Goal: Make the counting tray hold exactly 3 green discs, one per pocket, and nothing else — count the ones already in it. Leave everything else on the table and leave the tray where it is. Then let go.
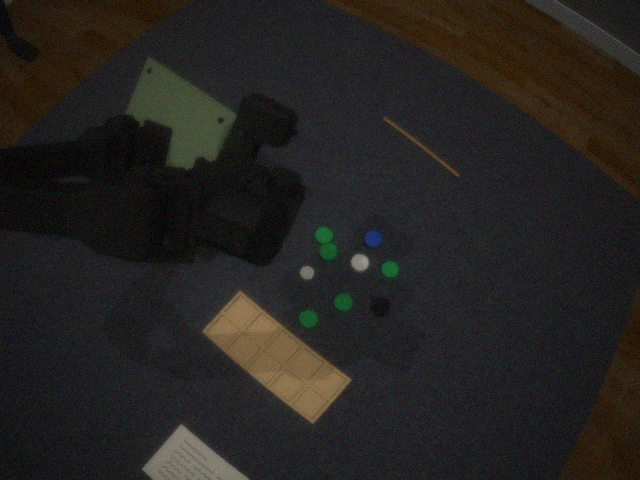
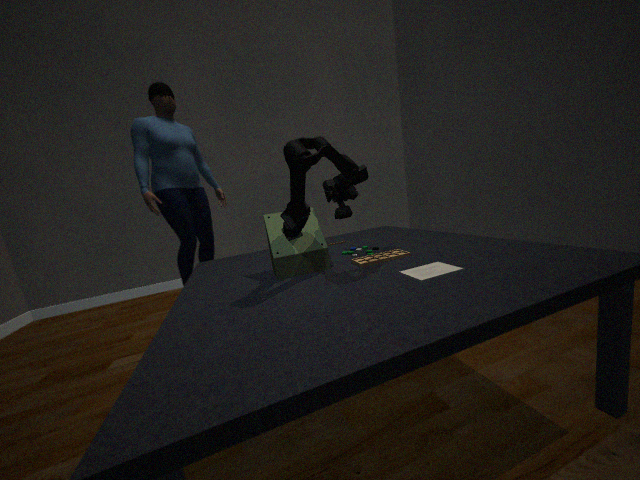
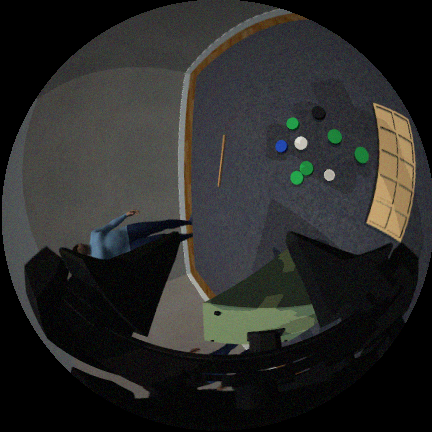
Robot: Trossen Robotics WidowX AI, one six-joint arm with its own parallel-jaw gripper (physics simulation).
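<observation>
The tan counting tray [image 1: 276,351] [image 2: 381,256] [image 3: 397,172] lies flat; its two rows of pockets look empty. Several green discs lie loose beside it: a green disc [image 1: 308,318] [image 3: 361,155] nearest the tray, another green disc [image 1: 343,302] [image 3: 334,136], a green disc [image 1: 389,269] [image 3: 292,123] farther off, and an upper green disc [image 1: 323,235] [image 3: 296,177] against or slightly overlapping a lower green disc [image 1: 327,251] [image 3: 306,168]. My gripper [image 2: 343,211] [image 3: 234,237] is open and empty, high above the table, away from discs and tray.
Among the green discs lie a blue disc [image 1: 372,239] [image 3: 281,146], a larger white disc [image 1: 359,262] [image 3: 300,143], a smaller white disc [image 1: 307,272] [image 3: 329,175] and a black disc [image 1: 380,306] [image 3: 318,112]. A thin orange stick [image 1: 421,147], a written sheet [image 1: 191,457] and the green arm base [image 1: 178,98] also show.
</observation>
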